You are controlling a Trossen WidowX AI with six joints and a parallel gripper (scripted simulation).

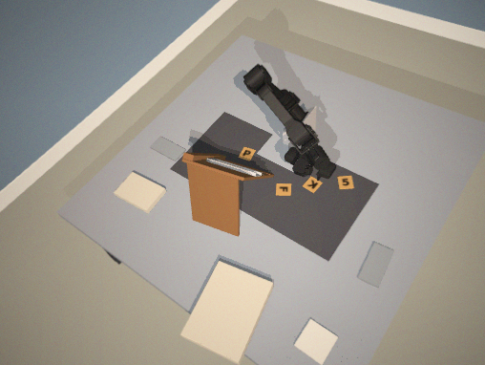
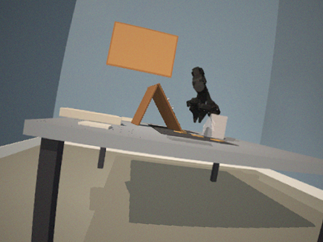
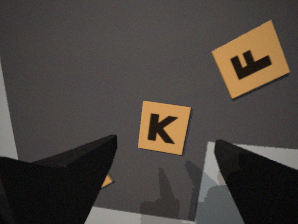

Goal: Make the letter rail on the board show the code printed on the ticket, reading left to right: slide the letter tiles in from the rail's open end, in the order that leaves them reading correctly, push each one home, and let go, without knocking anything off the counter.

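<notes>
Now: gripper tip 2 cm past the k tile and 7 cm above it. From my gripper tip the other things lie so: white ticket: 7 cm ahead, 22 cm to the right, 1 cm above; f tile: 5 cm ahead, 9 cm to the right, 7 cm below; dark mat: 1 cm behind, 17 cm to the right, 8 cm below.
</notes>
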